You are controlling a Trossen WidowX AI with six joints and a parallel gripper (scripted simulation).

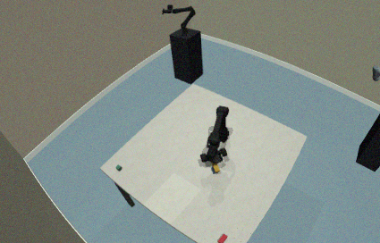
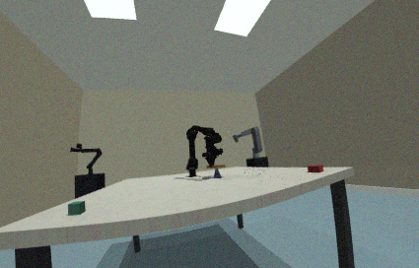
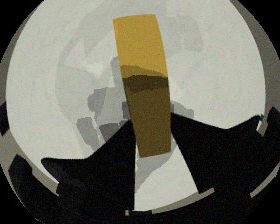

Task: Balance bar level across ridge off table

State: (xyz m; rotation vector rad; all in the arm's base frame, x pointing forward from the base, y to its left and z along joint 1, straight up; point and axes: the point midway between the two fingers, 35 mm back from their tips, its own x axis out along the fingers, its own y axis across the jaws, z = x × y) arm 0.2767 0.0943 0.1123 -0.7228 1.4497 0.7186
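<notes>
Now: the yellow bar 20 mm to the left of my gripper tip and 20 mm ahead of it. Round my gripper tip: green block (590 mm to the right, 460 mm ahead, 60 mm below); then red block (460 mm ahead, 410 mm to the left, 60 mm below).
</notes>
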